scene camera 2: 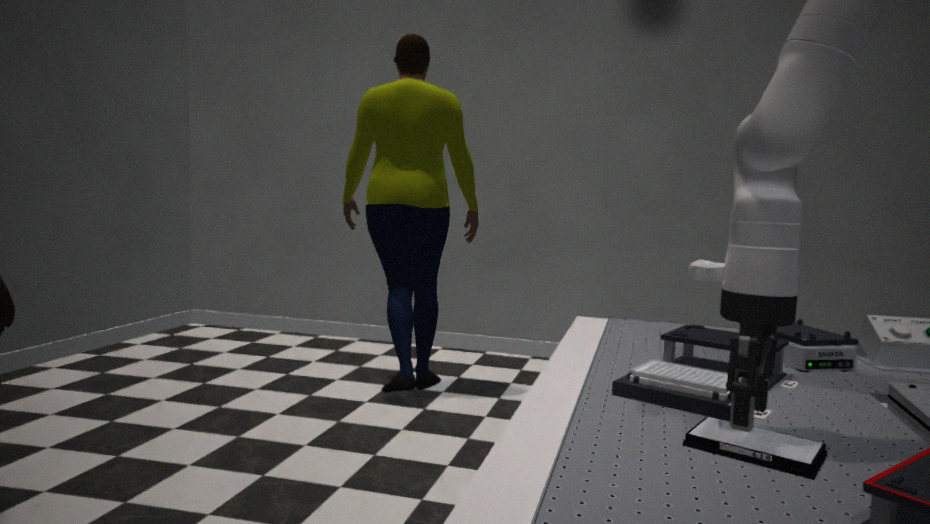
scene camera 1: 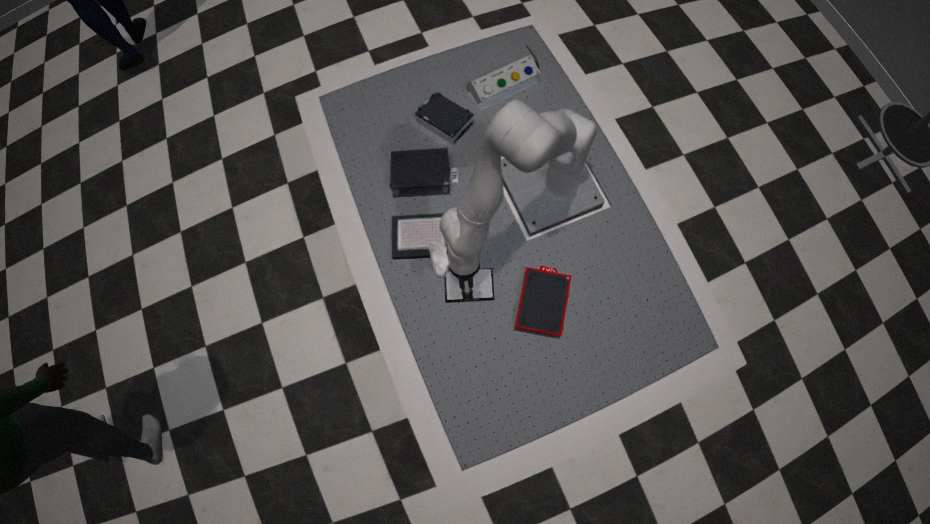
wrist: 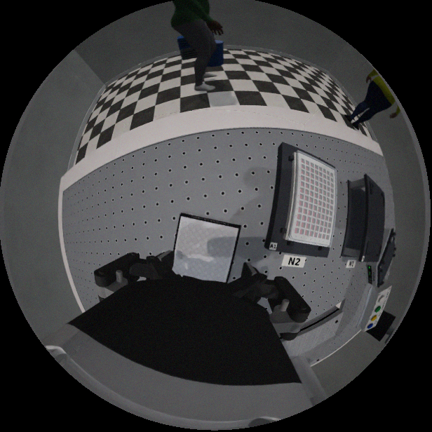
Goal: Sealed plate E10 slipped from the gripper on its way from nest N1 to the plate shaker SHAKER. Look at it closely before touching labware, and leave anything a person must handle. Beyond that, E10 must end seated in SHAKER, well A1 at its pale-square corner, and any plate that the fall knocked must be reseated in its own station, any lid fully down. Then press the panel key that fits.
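Places are measured from the arm's base along level axes (x ahead, y left, z up), in metres.
Pixels of known places: gripper, between the fingertips: (scene camera 2: pixel 748 419); arm's base, origin of its link: (scene camera 1: pixel 561 182).
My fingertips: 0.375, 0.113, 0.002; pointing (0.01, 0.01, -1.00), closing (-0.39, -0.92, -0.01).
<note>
Ahead of a thing's pixels: the offset from my fingertips to its top centre, as dx, dy, dz. "spot": to the spot under its first point.
Plate E10 {-0.004, +0.013, -0.017} (scene camera 1: pixel 482 285) (scene camera 2: pixel 790 445) (wrist: pixel 207 245), with a pale, sheet-like top and dark sides, lies on the table outside any nest. Its label faces scene camera 2. My gripper (scene camera 1: pixel 466 288) (scene camera 2: pixel 751 413) (wrist: pixel 207 264) is open and empty, low over it, with a finger toward either side in the wrist view. A many-welled plate {+0.040, -0.171, +0.006} (scene camera 1: pixel 418 233) (scene camera 2: pixel 680 376) (wrist: pixel 314 197) lies in nest N2 (scene camera 1: pixel 397 248) (scene camera 2: pixel 657 397) (wrist: pixel 279 210); I cannot tell if it is fully seated. SHAKER {spot: -0.192, -0.460, +0.024} (scene camera 1: pixel 445 115) (scene camera 2: pixel 797 356) (wrist: pixel 386 257) stands beyond N1 {-0.043, -0.338, +0.032} (scene camera 1: pixel 419 169) (scene camera 2: pixel 699 336) (wrist: pixel 374 220). The key panel {-0.420, -0.500, +0.053} (scene camera 1: pixel 508 80) (scene camera 2: pixel 911 333) (wrist: pixel 376 314) has white, green, yellow and blue keys.
A red-edged dark station {-0.144, +0.154, +0.013} (scene camera 1: pixel 544 302) (scene camera 2: pixel 911 481) stands beside E10. The arm's base plate (scene camera 1: pixel 540 211) is on the table. A person in yellow (scene camera 2: pixel 411 143) (wrist: pixel 382 90) and one in green (scene camera 1: pixel 19 423) (wrist: pixel 192 15) are on the floor off the table.
</note>
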